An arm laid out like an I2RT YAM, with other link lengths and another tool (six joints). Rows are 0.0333 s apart.
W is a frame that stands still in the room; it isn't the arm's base.
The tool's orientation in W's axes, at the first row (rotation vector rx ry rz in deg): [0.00 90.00 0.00]
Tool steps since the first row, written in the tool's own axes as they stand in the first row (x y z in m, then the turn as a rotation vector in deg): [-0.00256 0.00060 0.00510 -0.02 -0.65 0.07]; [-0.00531 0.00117 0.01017 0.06 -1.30 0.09]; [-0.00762 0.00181 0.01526 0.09 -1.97 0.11]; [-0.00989 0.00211 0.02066 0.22 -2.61 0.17]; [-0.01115 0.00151 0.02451 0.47 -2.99 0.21]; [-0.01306 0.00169 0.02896 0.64 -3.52 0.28]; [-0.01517 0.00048 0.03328 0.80 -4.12 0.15]
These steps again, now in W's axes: [0.00510 0.00060 0.00256 0.07 -0.65 0.02]; [0.01017 0.00117 0.00531 0.09 -1.30 -0.06]; [0.01526 0.00181 0.00762 0.11 -1.97 -0.09]; [0.02066 0.00211 0.00989 0.17 -2.61 -0.22]; [0.02451 0.00151 0.01115 0.21 -2.99 -0.47]; [0.02896 0.00169 0.01306 0.28 -3.52 -0.64]; [0.03328 0.00048 0.01517 0.15 -4.12 -0.80]
